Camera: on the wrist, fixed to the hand. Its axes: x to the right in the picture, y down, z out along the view.
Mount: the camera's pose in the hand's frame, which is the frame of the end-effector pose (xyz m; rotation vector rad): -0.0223 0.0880 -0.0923 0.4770 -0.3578 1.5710
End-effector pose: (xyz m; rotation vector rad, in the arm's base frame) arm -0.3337 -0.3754 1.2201 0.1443 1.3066 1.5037
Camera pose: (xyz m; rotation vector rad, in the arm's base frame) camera -0.4411 -0.4335 1.2629 -1.9990 -1.1671 -2.1091
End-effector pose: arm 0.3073 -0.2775 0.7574 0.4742 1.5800 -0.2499
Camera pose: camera 0.2639 -0.1623 0.7974 1.7521 0.4455 0.4930
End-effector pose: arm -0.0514 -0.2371 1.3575 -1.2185 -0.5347 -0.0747
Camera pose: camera -0.0091 -0.2942 1.2493 -0.8916 0.2200 1.5265
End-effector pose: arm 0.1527 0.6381 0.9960 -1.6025 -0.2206 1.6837
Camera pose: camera 0.1978 0.5294 0.9421 0.8781 -1.3743 -2.4954
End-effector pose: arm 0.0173 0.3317 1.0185 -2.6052 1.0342 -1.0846
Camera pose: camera -0.1037 0.2916 1.0411 -0.9077 1.7744 -0.3060
